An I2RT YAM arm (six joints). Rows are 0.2 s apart.
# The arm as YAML. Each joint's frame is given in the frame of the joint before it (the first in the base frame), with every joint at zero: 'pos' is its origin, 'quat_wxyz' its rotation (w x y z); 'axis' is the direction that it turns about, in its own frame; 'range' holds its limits. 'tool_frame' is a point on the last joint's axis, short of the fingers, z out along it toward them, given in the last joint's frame.
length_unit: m
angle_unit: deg
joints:
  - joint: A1
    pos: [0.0, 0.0, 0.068]
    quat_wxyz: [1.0, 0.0, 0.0, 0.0]
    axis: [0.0, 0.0, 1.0]
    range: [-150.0, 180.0]
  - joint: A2
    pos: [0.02, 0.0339, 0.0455]
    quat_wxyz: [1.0, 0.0, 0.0, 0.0]
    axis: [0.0, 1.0, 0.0]
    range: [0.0, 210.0]
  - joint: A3
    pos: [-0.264, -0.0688, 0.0]
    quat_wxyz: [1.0, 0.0, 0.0, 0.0]
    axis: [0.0, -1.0, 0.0]
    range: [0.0, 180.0]
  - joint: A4
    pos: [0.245, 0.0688, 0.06]
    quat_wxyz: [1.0, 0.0, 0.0, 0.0]
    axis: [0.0, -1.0, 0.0]
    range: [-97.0, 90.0]
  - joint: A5
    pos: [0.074, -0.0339, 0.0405]
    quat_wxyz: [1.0, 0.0, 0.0, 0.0]
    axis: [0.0, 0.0, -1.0]
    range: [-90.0, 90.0]
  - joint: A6
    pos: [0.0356, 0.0, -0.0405]
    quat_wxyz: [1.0, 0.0, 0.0, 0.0]
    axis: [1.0, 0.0, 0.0]
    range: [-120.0, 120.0]
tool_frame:
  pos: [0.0, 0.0, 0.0]
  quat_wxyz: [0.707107, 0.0, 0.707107, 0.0]
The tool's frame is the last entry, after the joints.
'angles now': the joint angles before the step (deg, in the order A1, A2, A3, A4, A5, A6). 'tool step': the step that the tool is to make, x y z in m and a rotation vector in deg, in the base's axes. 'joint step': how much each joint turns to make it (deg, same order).
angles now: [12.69, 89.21, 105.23, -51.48, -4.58, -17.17]
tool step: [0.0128, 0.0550, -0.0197, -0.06, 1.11, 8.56]
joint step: [8.24, 4.51, 0.02, 3.41, -0.41, 0.03]
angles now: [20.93, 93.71, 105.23, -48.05, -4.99, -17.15]
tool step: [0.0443, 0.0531, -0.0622, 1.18, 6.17, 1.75]
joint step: [4.67, 11.25, -0.02, 6.46, 0.06, 4.59]
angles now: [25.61, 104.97, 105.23, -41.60, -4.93, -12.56]
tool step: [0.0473, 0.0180, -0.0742, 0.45, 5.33, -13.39]
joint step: [0.09, 11.38, -0.01, 6.95, 7.92, 11.24]
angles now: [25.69, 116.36, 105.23, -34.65, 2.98, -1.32]
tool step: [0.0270, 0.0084, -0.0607, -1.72, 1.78, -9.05]
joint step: [0.00, 8.48, 0.00, 5.44, 6.72, 6.16]
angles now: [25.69, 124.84, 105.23, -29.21, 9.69, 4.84]
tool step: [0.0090, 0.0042, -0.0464, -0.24, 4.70, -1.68]
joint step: [-0.04, 5.69, 0.01, 0.93, -0.39, 2.45]
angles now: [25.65, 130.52, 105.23, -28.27, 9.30, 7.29]
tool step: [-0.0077, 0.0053, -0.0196, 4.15, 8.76, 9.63]
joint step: [0.11, 1.78, 0.01, -4.11, -11.54, -3.78]
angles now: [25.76, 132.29, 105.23, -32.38, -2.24, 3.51]
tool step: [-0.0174, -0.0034, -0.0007, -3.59, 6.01, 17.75]
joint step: [0.00, -0.84, 0.02, -9.57, -7.33, -16.27]
